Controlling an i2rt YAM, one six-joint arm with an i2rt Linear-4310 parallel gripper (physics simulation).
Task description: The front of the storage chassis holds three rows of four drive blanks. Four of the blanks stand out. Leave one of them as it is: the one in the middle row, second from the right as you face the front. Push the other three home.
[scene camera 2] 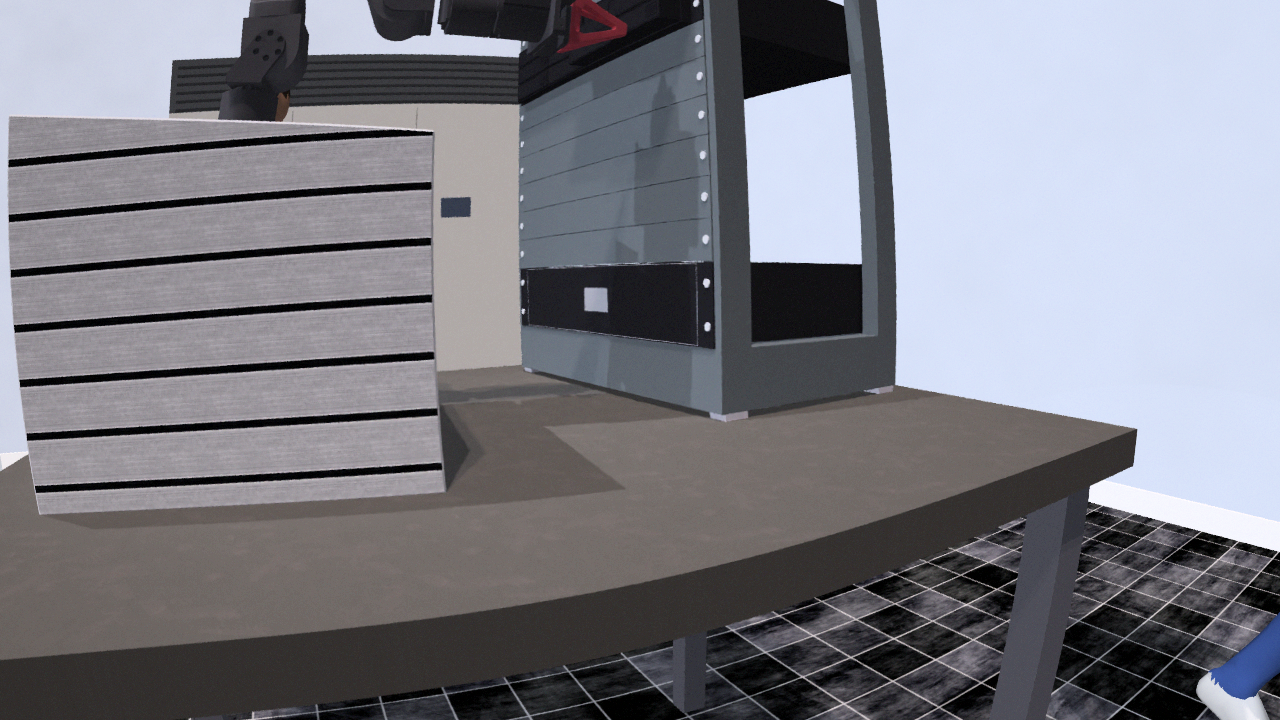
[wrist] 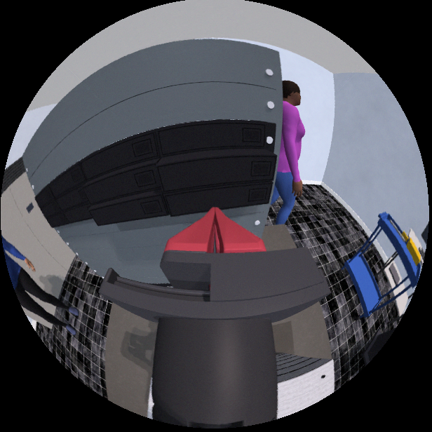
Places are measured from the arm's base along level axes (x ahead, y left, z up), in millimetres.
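Where they show: gripper, fingertip midpoint: [scene camera 2: 626, 30].
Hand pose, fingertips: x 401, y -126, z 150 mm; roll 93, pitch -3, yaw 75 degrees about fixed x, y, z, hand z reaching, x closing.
Observation:
After its pixels a point has its place.
The dark storage chassis [scene camera 2: 657, 28] @[x 424, y -153, z 150 mm] [wrist: 272, 131] sits in the grey rack, with three rows of drive blanks showing in the wrist view. The middle-row rightmost blank [wrist: 215, 172] shows a ledge along its top and appears to stand out. The middle-row blank second from right [wrist: 117, 182] also stands out. The bottom-row blank second from right [wrist: 122, 211] stands out, its left side showing. The far-left blanks are too small and dark to judge. My gripper [wrist: 214, 212] is shut and empty; its red tips are at the lower edge of the bottom-row rightmost blank [wrist: 215, 199], contact unclear.
The grey rack [scene camera 2: 729, 268] @[x 448, y -227, z -127 mm] stands on the table [scene camera 2: 805, 465] @[x 363, y -397, z -282 mm]. A pale slatted box [scene camera 2: 223, 322] @[x -39, y -229, z -149 mm] [wrist: 305, 392] stands in front of it. A person in a magenta top [wrist: 291, 135] is beyond the rack's right side. A blue cart [wrist: 364, 285] stands on the floor at right.

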